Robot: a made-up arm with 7 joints.
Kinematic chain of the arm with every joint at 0, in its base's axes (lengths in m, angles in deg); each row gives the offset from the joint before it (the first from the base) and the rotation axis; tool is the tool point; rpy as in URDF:
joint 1: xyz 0 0 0.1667 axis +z
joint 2: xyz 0 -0.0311 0.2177 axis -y
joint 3: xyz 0 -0.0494 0.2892 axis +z
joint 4: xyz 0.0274 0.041 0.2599 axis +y
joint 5: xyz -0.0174 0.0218 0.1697 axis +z
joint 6: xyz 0 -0.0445 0.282 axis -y
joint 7: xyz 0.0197 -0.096 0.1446 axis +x
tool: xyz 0 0 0 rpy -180 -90 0
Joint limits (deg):
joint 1: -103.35..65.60
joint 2: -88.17..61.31
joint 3: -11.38..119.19
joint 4: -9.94..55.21
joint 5: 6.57..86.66
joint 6: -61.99..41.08
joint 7: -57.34..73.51
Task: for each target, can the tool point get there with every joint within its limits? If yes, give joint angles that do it. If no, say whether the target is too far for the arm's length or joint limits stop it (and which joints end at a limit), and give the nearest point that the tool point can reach.
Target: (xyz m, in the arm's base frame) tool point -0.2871 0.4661 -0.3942
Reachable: no: joint limits stop it (at a limit: joint 1, joint 2, joint 4, joint 6) | nearest point 0.0841 0.7348 -0.0466 | short by 0.575 m
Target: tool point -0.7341 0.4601 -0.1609
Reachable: no: joint limits stop it (at a limit: joint 2, joint 3, joint 4, joint 5, joint 6) | nearest point -0.7486 0.4692 0.3674 | short by 0.529 m
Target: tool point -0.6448 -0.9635 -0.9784
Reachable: no: too far | nearest point -0.3511 -0.7499 -0.1700 | short by 0.886 m
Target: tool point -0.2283 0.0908 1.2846
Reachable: yes | joints -3.50 48.34 9.76 48.53 50.05 -49.99 23.51
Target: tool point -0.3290 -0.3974 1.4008
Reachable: yes | joints 46.90 31.38 42.16 -4.03 30.28 -20.50 18.03
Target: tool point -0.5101 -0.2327 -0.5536
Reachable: no: joint limits stop it (at a limit: joint 1, joint 2, joint 3, joint 4) | nearest point -0.3404 -0.6527 -0.1221 | short by 0.626 m
